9 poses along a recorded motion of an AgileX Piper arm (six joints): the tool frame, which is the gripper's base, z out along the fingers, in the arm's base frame.
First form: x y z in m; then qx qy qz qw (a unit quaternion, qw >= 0).
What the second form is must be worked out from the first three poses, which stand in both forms.
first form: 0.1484, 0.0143, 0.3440, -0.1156, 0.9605, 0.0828, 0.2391
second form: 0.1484, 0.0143, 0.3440, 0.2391, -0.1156, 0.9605, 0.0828
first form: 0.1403, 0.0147, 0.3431, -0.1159, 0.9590, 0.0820, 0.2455
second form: 0.1403, 0.0147, 0.3431, 0.2455, -0.1159, 0.9590, 0.0820
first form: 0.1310, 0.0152, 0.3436, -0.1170, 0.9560, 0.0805, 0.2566
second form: 0.1310, 0.0152, 0.3436, 0.2566, -0.1170, 0.9560, 0.0805
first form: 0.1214, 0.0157, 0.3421, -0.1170, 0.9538, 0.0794, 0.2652
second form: 0.1214, 0.0157, 0.3421, 0.2652, -0.1170, 0.9538, 0.0794
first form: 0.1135, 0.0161, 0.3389, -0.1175, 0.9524, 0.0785, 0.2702
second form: 0.1135, 0.0161, 0.3389, 0.2702, -0.1175, 0.9524, 0.0785
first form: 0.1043, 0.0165, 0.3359, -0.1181, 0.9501, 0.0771, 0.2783
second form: 0.1043, 0.0165, 0.3359, 0.2783, -0.1181, 0.9501, 0.0771
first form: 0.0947, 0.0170, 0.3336, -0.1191, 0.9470, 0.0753, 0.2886
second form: 0.0947, 0.0170, 0.3336, 0.2886, -0.1191, 0.9470, 0.0753
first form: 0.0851, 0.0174, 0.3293, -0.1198, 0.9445, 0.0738, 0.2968
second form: 0.0851, 0.0174, 0.3293, 0.2968, -0.1198, 0.9445, 0.0738
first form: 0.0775, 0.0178, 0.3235, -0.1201, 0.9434, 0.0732, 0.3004
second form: 0.0775, 0.0178, 0.3235, 0.3004, -0.1201, 0.9434, 0.0732
